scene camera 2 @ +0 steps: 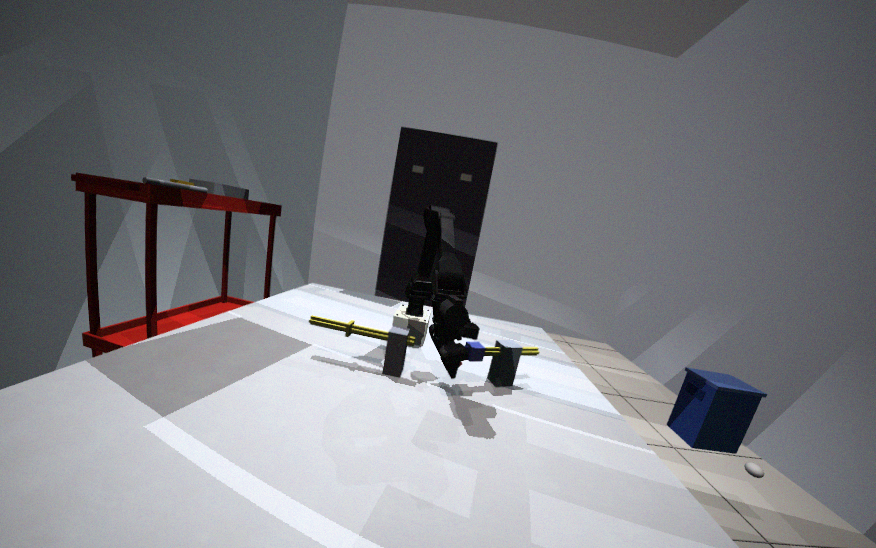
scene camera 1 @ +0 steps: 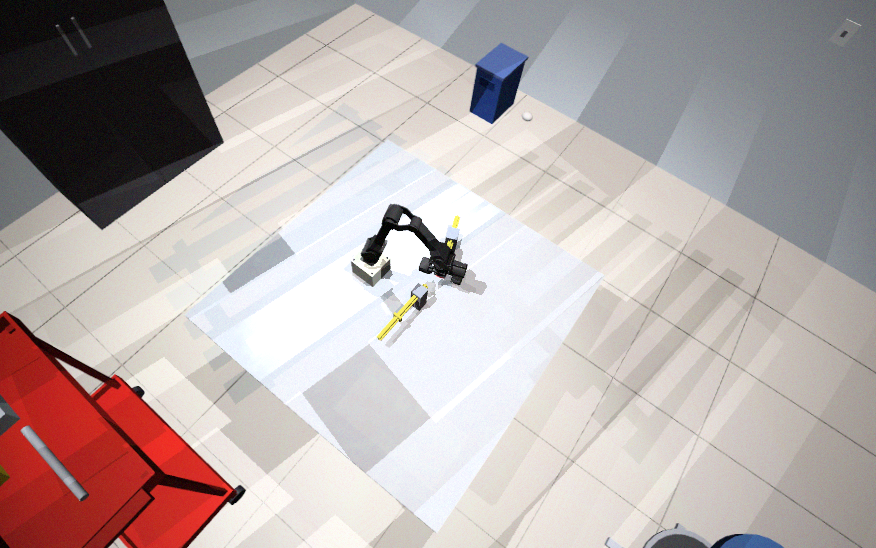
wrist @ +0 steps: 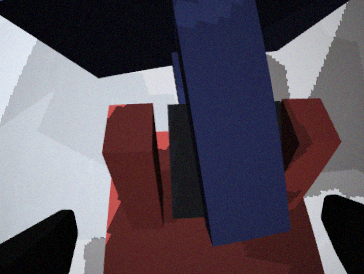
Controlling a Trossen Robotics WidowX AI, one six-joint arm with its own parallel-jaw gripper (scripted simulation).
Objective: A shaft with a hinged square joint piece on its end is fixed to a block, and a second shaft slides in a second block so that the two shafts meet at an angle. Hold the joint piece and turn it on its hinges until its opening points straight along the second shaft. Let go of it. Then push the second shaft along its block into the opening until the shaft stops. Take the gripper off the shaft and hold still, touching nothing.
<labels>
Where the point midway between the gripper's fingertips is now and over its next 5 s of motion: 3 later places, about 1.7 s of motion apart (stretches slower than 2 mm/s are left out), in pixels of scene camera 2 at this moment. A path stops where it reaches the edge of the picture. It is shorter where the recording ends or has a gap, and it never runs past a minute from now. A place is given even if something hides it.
My gripper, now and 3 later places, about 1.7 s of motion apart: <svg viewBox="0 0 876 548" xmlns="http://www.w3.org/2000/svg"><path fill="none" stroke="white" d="M448 369L439 366L444 354L451 314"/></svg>
</labels>
